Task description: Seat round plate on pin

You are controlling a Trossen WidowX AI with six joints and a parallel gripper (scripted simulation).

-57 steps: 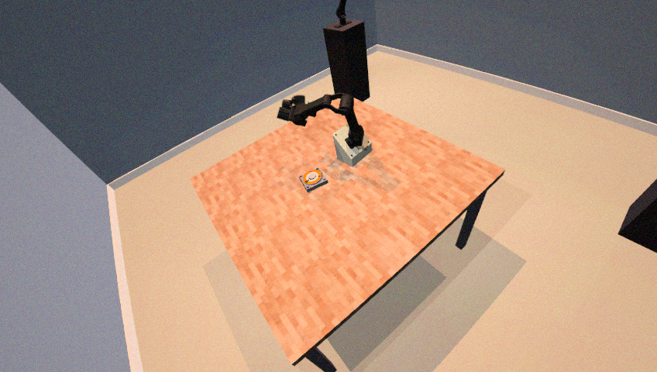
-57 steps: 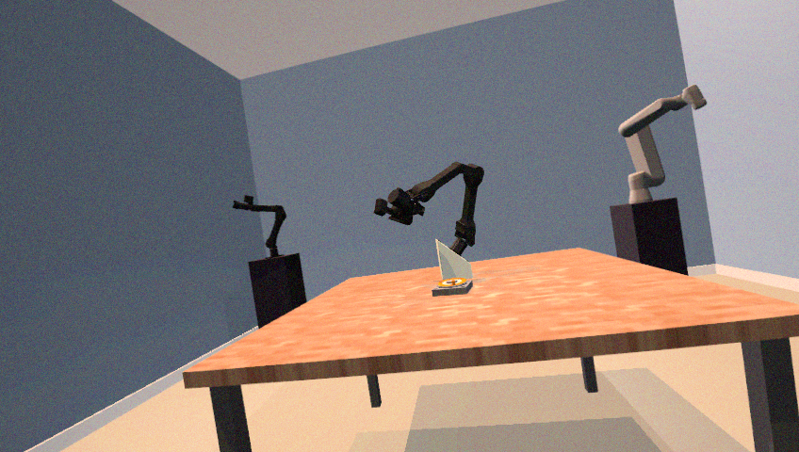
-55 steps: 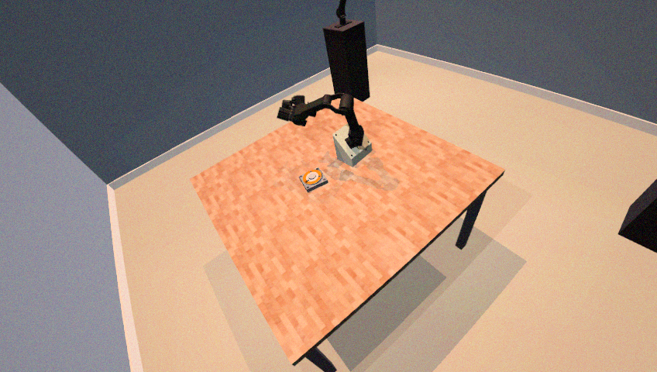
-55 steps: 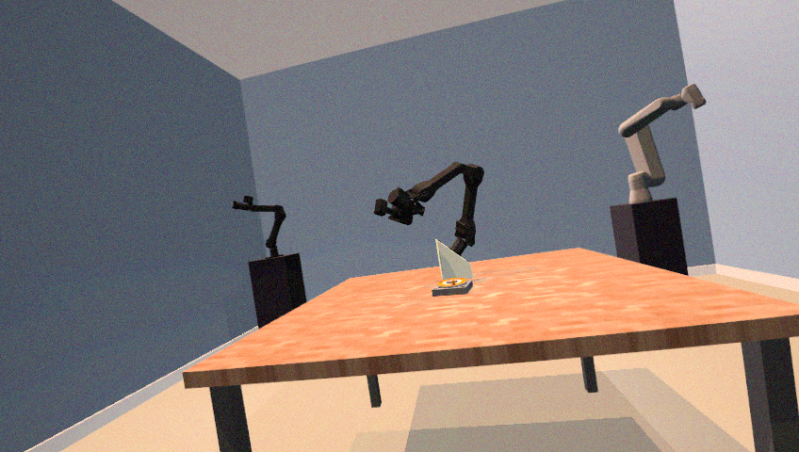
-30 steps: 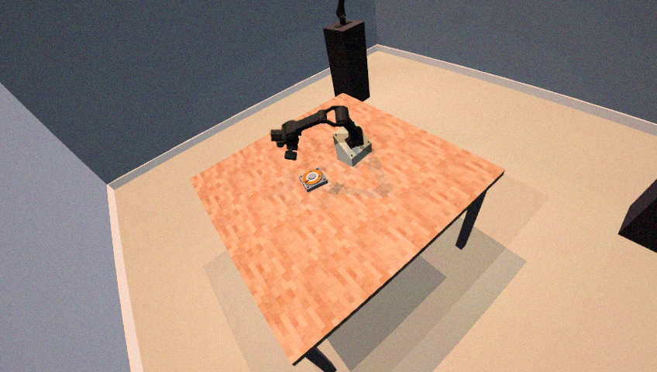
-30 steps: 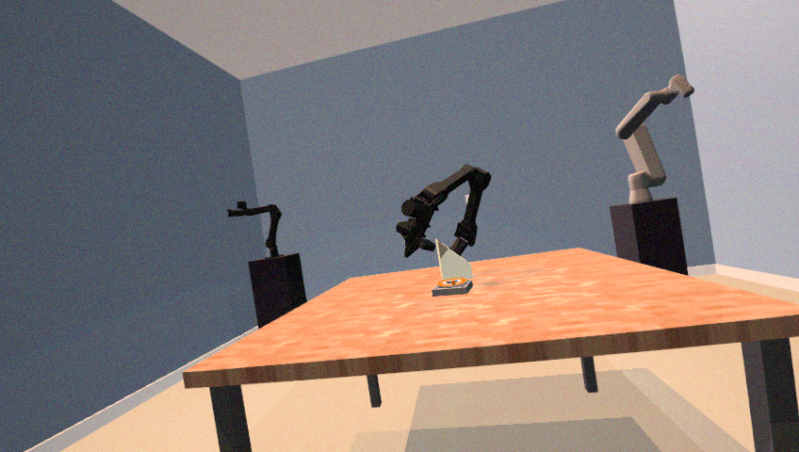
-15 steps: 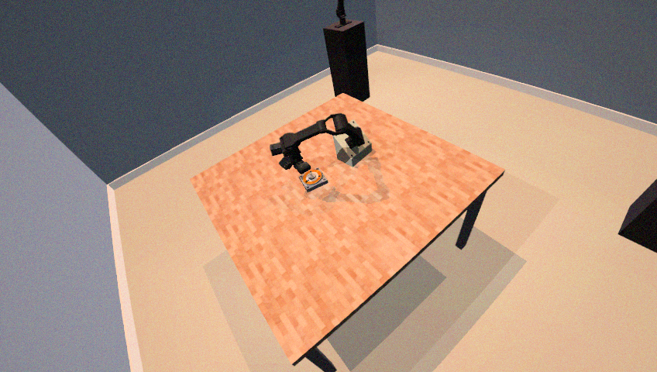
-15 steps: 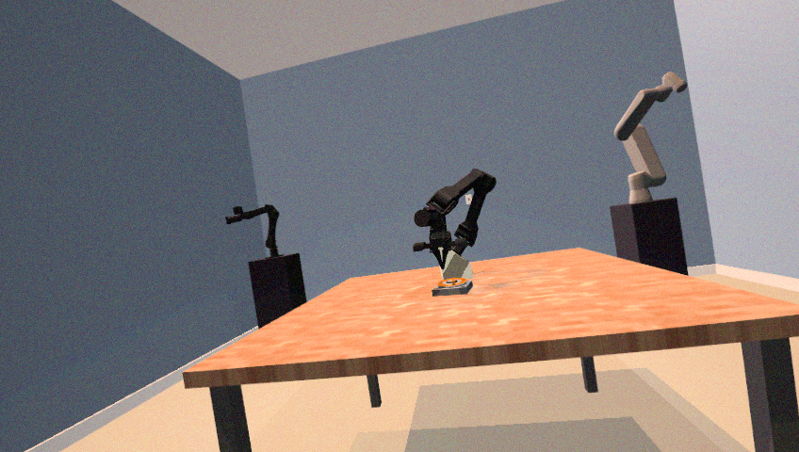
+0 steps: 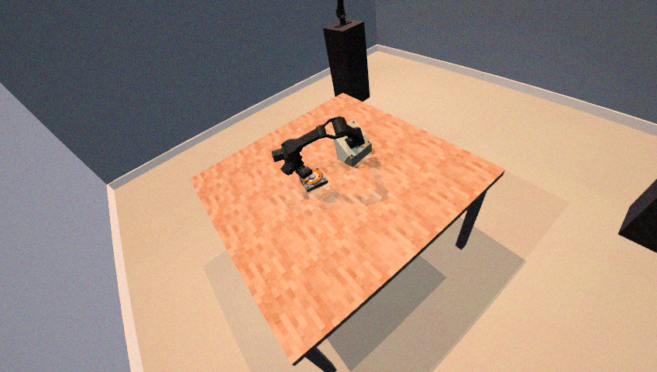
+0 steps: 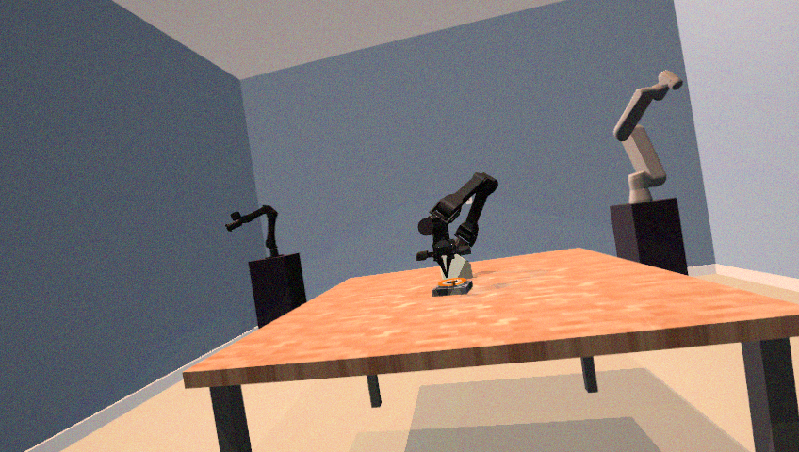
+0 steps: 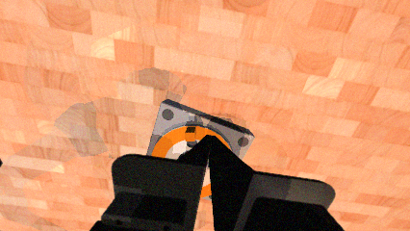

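Right now the square grey base is 50 mm behind my gripper tip, 20 mm to the left of it and 40 mm below it.
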